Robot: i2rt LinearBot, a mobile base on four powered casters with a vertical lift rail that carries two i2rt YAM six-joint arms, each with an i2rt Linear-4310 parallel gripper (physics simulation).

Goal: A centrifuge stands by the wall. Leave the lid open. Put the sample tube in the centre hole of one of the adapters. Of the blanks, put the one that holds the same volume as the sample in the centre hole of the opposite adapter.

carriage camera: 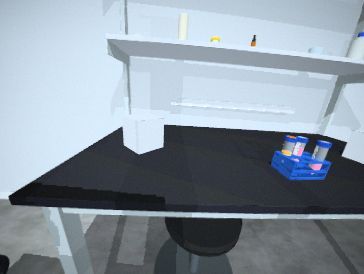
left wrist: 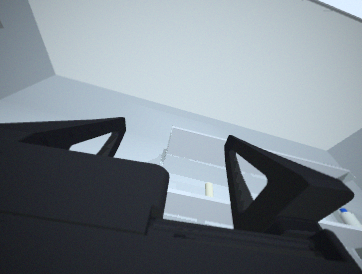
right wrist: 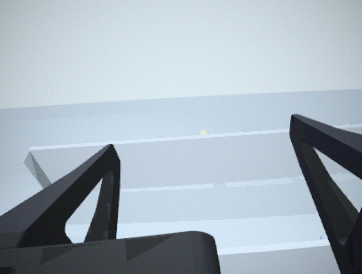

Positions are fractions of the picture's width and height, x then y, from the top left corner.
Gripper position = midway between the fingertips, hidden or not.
I see my left gripper (left wrist: 0.49, 0.48) and my right gripper (right wrist: 0.56, 0.51).
